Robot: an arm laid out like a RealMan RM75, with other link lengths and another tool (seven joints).
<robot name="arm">
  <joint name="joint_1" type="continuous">
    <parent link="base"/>
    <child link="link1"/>
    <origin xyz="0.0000 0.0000 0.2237" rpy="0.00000 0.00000 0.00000"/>
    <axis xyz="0 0 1"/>
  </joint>
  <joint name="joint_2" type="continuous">
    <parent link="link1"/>
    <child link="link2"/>
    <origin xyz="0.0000 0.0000 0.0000" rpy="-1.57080 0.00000 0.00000"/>
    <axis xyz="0 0 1"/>
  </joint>
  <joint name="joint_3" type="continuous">
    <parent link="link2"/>
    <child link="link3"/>
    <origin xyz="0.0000 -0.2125 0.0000" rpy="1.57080 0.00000 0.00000"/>
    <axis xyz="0 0 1"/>
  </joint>
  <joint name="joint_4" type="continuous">
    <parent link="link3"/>
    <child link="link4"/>
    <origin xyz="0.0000 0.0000 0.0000" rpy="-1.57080 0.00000 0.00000"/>
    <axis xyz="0 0 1"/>
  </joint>
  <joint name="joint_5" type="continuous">
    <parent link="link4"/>
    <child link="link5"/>
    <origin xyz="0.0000 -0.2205 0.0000" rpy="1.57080 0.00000 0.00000"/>
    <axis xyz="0 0 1"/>
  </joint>
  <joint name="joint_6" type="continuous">
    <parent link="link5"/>
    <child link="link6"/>
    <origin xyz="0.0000 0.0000 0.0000" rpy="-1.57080 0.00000 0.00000"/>
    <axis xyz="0 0 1"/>
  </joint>
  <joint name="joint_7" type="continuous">
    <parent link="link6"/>
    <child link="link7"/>
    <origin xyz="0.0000 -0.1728 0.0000" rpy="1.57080 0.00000 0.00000"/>
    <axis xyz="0 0 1"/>
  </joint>
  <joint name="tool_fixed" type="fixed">
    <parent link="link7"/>
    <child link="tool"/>
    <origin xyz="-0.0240 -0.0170 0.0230" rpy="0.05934 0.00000 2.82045"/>
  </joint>
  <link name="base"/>
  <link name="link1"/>
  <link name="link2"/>
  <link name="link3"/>
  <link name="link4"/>
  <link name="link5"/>
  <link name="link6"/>
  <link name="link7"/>
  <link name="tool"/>
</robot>
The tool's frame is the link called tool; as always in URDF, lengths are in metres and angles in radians. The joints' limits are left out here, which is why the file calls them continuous.
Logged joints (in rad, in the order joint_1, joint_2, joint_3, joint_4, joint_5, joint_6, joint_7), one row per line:
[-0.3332, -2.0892, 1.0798, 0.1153, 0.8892, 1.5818, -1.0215]
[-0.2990, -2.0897, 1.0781, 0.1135, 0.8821, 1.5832, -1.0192]
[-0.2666, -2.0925, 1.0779, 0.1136, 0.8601, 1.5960, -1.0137]
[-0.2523, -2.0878, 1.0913, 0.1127, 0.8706, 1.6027, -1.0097]
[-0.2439, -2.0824, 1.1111, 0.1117, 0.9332, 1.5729, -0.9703]
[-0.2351, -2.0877, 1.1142, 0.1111, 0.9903, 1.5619, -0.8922]
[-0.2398, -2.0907, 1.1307, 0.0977, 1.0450, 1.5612, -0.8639]
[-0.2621, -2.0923, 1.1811, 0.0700, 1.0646, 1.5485, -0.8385]
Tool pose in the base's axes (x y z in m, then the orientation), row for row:
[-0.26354, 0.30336, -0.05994, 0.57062, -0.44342, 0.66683, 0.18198]
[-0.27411, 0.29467, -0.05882, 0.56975, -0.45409, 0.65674, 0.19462]
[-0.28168, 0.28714, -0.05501, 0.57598, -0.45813, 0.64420, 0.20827]
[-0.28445, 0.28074, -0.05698, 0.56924, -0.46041, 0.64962, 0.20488]
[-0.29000, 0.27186, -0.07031, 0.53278, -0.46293, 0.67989, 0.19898]
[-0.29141, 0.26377, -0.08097, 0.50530, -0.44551, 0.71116, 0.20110]
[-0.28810, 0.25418, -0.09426, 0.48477, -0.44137, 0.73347, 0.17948]
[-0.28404, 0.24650, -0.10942, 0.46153, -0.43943, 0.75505, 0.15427]
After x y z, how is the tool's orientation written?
As a quaternion, w x y z.
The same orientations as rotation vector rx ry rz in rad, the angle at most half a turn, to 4 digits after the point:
[-1.0405, 1.5648, 0.4270]
[-1.0660, 1.5417, 0.4569]
[-1.0727, 1.5083, 0.4876]
[-1.0810, 1.5253, 0.4811]
[-1.1038, 1.6211, 0.4745]
[-1.0749, 1.7159, 0.4852]
[-1.0746, 1.7857, 0.4370]
[-1.0809, 1.8573, 0.3795]

